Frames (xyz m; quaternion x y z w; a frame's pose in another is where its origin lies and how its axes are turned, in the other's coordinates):
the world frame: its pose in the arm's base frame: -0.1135 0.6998 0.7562 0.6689 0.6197 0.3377 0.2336
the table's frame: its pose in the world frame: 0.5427 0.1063 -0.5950 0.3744 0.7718 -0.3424 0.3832
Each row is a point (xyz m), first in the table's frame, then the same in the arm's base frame.
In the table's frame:
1: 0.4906 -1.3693 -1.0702
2: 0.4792 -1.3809 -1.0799
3: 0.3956 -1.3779 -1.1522
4: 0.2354 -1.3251 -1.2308
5: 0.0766 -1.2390 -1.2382
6: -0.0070 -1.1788 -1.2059
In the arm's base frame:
1: 0.0672 -0.5366 1.0249
2: 0.0789 -0.5426 1.0113
3: 0.1791 -0.5221 0.9693
4: 0.3244 -0.4248 0.9058
5: 0.4104 -0.2763 0.8486
6: 0.4255 -0.1734 0.8199

